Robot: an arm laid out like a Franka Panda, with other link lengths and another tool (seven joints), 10 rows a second.
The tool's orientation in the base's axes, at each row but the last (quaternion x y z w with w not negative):
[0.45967 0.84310 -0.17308 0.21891]
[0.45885 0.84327 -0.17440 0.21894]
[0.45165 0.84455 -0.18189 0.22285]
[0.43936 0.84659 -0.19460 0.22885]
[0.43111 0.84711 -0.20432 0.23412]
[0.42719 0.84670 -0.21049 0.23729]
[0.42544 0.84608 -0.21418 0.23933]
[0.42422 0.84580 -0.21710 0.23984]
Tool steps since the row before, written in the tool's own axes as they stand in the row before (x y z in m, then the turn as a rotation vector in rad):
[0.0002 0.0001 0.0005 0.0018 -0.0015 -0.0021]
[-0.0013 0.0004 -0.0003 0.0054 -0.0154 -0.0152]
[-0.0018 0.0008 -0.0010 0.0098 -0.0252 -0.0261]
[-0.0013 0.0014 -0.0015 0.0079 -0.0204 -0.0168]
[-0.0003 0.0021 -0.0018 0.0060 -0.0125 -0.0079]
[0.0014 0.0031 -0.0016 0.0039 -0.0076 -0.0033]
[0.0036 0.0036 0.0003 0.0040 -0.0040 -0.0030]
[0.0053 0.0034 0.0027 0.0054 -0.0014 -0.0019]
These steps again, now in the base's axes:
[0.0001 -0.0001 -0.0005 -0.0026 0.0015 0.0010]
[0.0009 -0.0006 0.0009 -0.0189 0.0033 0.0114]
[0.0013 -0.0003 0.0017 -0.0316 0.0067 0.0192]
[0.0015 0.0007 0.0018 -0.0247 0.0031 0.0120]
[0.0015 0.0019 0.0013 -0.0152 0.0013 0.0047]
[0.0015 0.0035 0.0000 -0.0090 0.0001 0.0015]
[0.0011 0.0040 -0.0029 -0.0061 0.0020 0.0007]
[0.0006 0.0036 -0.0058 -0.0044 0.0036 -0.0015]

